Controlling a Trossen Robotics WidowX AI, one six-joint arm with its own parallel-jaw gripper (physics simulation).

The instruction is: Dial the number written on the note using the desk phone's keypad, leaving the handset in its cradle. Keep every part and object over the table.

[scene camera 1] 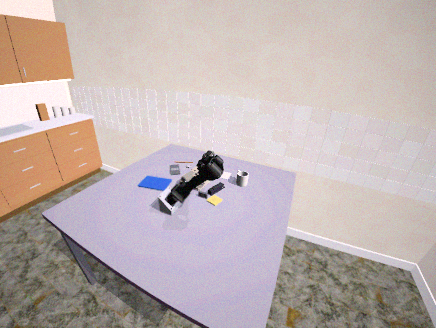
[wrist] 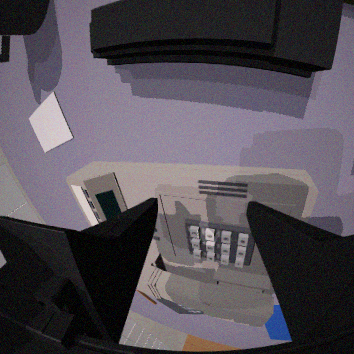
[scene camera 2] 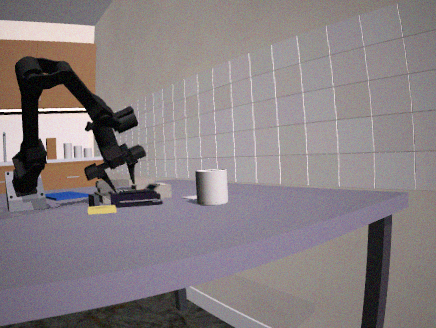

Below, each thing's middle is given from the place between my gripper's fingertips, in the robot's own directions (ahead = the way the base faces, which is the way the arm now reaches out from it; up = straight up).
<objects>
Now: hand 6 cm to the right of the beige desk phone (wrist: 102, 189), 6 cm short of it and 2 cm above it. The rest, counted from my hand: handset (wrist: 245, 305) (12 cm to the left, 7 cm ahead); black stapler (wrist: 295, 44) (10 cm to the right, 2 cm below, 2 cm behind); white paper note (wrist: 48, 122) (20 cm ahead, 12 cm to the right, 4 cm below).
</objects>
